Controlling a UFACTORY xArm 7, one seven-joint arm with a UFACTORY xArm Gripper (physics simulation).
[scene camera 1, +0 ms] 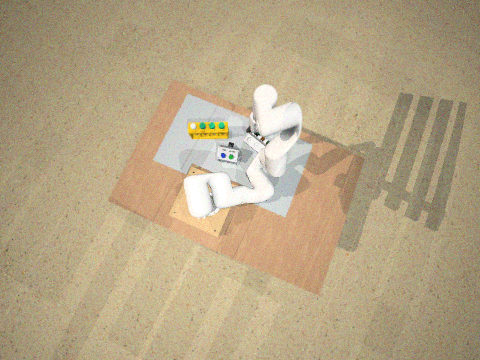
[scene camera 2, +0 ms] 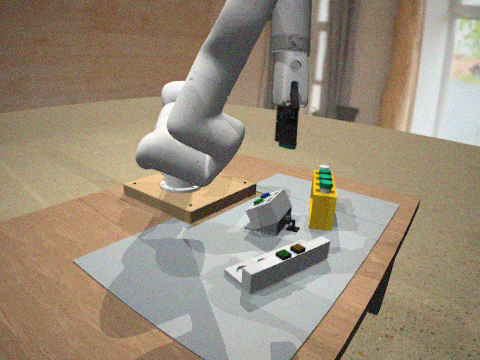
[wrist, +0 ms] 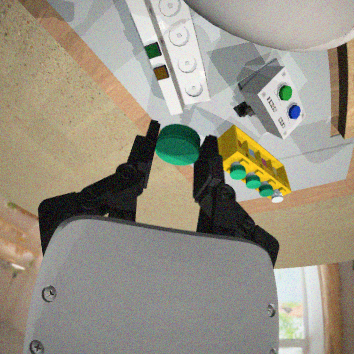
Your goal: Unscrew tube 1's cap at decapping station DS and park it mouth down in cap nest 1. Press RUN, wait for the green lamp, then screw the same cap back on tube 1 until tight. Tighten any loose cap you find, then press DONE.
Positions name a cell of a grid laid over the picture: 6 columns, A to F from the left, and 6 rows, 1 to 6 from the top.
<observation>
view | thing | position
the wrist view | my gripper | D3
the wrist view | grey button box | E2
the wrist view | grey mat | F3
</observation>
